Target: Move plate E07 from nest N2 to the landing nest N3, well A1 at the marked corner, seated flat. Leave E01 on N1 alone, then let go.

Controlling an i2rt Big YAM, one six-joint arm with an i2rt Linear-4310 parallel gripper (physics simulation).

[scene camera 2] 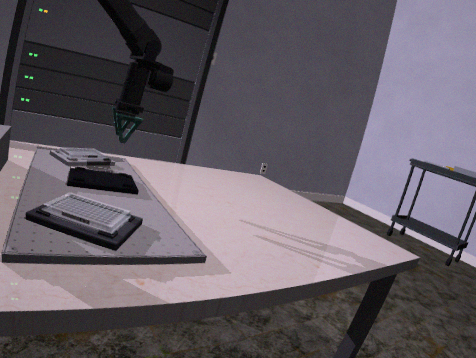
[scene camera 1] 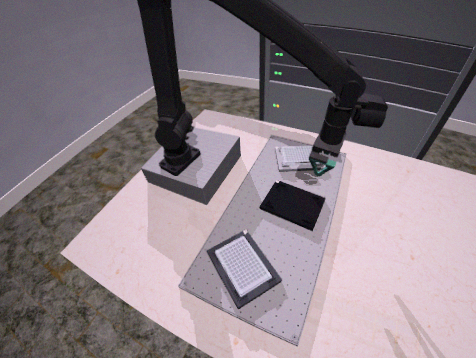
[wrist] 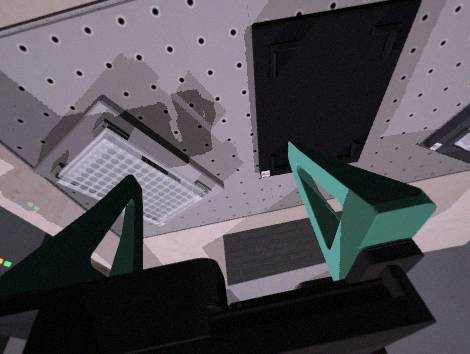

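My gripper [scene camera 1: 318, 172] [scene camera 2: 123, 140] [wrist: 212, 164] is open and empty, above the board's far end by the far plate. A clear well plate [scene camera 1: 295, 154] [scene camera 2: 82, 153] [wrist: 125, 162] sits on a light grey nest [scene camera 1: 287, 168] [wrist: 82, 131]. Between the other nests lies an empty black nest [scene camera 1: 292, 205] [scene camera 2: 102, 181] [wrist: 325, 90] with a white mark at one corner. A second well plate [scene camera 1: 243, 265] [scene camera 2: 90, 212] sits on a dark grey nest [scene camera 1: 260, 291] [scene camera 2: 117, 241] [wrist: 450, 131] at the near end. Plate names and wells are not readable.
The nests stand on a perforated board [scene camera 1: 280, 320] [scene camera 2: 175, 247] on the table [scene camera 1: 390, 240] [scene camera 2: 225, 215]. The arm's grey base block [scene camera 1: 215, 175] [wrist: 275, 250] stands beside it. A dark rack cabinet [scene camera 1: 350, 110] is behind the table, and a cart [scene camera 2: 430, 232] stands at the right.
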